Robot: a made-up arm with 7 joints.
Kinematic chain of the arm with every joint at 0, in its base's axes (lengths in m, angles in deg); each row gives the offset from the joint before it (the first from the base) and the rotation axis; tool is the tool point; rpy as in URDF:
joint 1: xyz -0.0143 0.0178 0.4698 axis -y
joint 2: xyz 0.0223 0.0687 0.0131 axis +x
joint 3: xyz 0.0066 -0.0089 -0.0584 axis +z
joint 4: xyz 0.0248 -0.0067 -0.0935 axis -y
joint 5: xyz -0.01 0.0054 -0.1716 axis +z
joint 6: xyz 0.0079 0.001 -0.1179 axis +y
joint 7: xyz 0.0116 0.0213 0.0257 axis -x
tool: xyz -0.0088 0.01 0.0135 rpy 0 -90 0
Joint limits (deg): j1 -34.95..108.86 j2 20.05..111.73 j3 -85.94..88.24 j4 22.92..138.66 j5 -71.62..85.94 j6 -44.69..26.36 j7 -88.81..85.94
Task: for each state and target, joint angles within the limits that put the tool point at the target. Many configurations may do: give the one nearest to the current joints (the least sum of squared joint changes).
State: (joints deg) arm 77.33 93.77 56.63 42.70 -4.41 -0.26 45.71
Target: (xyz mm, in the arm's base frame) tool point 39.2 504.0 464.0
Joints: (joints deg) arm 58.89 64.88 75.89 22.92 12.15 3.37 79.41
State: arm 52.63 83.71 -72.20 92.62 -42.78 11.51 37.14
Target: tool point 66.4 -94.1 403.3
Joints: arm 26.38 44.59 -85.94 132.09 -57.96 23.09 36.07
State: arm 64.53 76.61 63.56 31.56 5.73 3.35 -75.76
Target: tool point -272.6 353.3 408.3
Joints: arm 108.40 95.08 88.24 56.27 6.70 6.75 -72.05
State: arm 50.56 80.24 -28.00 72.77 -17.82 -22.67 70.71
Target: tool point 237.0 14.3 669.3
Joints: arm 73.09 40.69 -42.84 99.29 -21.87 -21.53 74.24
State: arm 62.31 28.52 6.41 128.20 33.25 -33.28 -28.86
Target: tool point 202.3 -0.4 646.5
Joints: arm 54.29 20.05 -24.76 121.53 36.84 -38.83 -30.02
